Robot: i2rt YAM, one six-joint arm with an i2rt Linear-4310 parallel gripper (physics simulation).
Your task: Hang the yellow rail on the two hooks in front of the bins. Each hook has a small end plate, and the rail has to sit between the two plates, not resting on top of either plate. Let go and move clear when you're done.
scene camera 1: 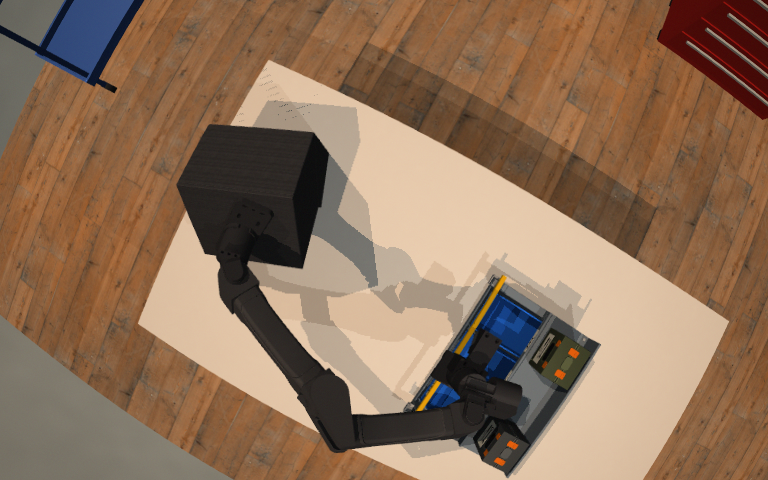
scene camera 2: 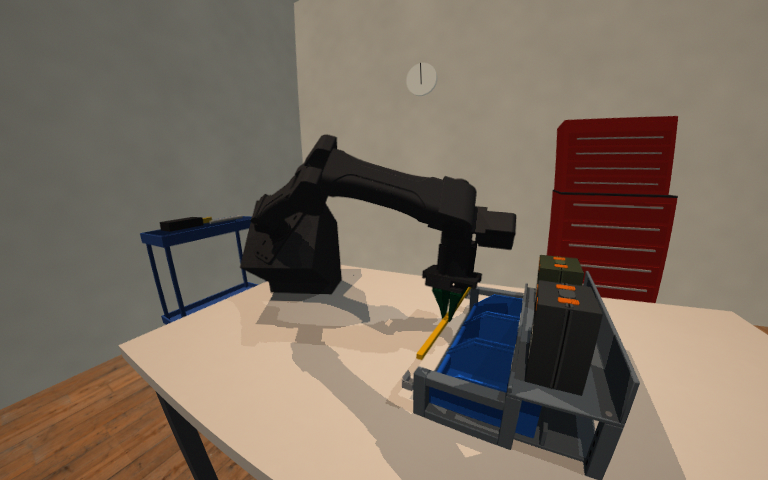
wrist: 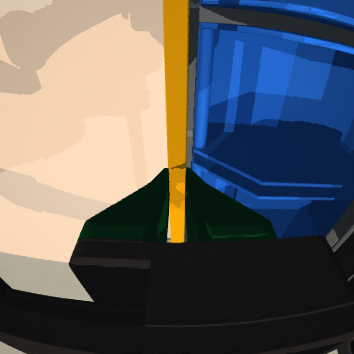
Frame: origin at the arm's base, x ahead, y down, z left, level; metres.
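Seen in the pictures: gripper, between the fingertips: [scene camera 2: 446, 320] [wrist: 176, 176]; arm's base, origin of its link: [scene camera 1: 242, 229] [scene camera 2: 281, 231].
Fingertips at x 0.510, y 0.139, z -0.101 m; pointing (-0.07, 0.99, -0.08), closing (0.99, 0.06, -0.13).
Observation:
Pixels of each thing's top centre, then the offset from my fingertips to it. "*": a spot on its surface instead.
- yellow rail, centre of its top: [wrist: 174, 114] [scene camera 2: 453, 303] [scene camera 1: 461, 348] dy -0.014, dx +0.006, dz +0.047 m
- far hook, a spot on its surface: [scene camera 1: 493, 279] * dy +0.040, dx +0.018, dz +0.216 m
- grey rack, a spot on its surface: [scene camera 2: 467, 388] * dy +0.010, dx +0.060, dz -0.163 m
- dark case, centre of its top: [scene camera 2: 567, 293] [scene camera 1: 506, 453] dy -0.128, dx +0.177, dz -0.111 m
- olive case, centre of its top: [scene camera 1: 567, 363] [scene camera 2: 560, 261] dy -0.103, dx +0.217, dz +0.116 m
The yellow rail [scene camera 1: 474, 324] [scene camera 2: 433, 337] [wrist: 176, 90] is held roughly level above the table, alongside the front of the blue bins [scene camera 1: 512, 319] [scene camera 2: 481, 359] [wrist: 295, 65]. My gripper [scene camera 2: 447, 317] [wrist: 176, 176] points down and is shut on the rail, its green fingertips on either side of it. The near hook [scene camera 1: 408, 406] [scene camera 2: 407, 380] sticks out from the rack's front corner. The rail's near end is above this hook and apart from it in the second scene view. The far hook [scene camera 1: 493, 279] is by the rail's other end; its contact with the rail cannot be made out.
The grey rack [scene camera 2: 467, 388] holds the bins. A dark case [scene camera 1: 504, 447] [scene camera 2: 566, 339] and an olive case [scene camera 1: 566, 362] [scene camera 2: 560, 270] stand on its rear shelf, near the arm's wrist. A red drawer cabinet [scene camera 2: 614, 237] and a blue cart [scene camera 2: 152, 239] stand beyond the table.

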